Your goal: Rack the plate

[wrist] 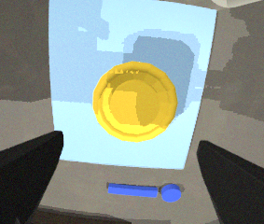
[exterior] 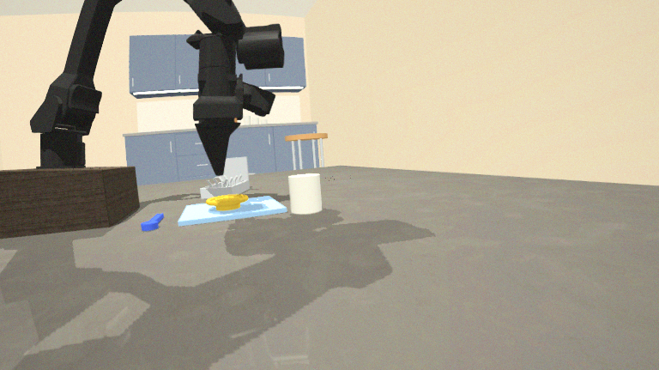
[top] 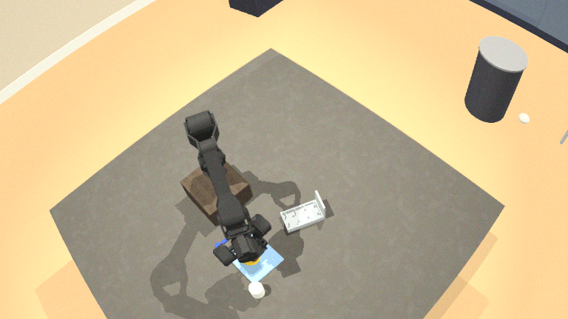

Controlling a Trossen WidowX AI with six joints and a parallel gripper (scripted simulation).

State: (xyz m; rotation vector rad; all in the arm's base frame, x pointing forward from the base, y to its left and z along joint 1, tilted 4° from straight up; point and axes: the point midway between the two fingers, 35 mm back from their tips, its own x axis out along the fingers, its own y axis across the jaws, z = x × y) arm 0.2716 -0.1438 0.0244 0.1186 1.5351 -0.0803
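The yellow plate is 10 mm ahead of my gripper tip and 40 mm below it. The rest, counted from my gripper tip: white cup 110 mm ahead, 80 mm to the right, 40 mm below; then light blue mat 10 mm ahead, 10 mm to the left, 60 mm below; then small blue utensil 100 mm behind, 20 mm to the right, 60 mm below.
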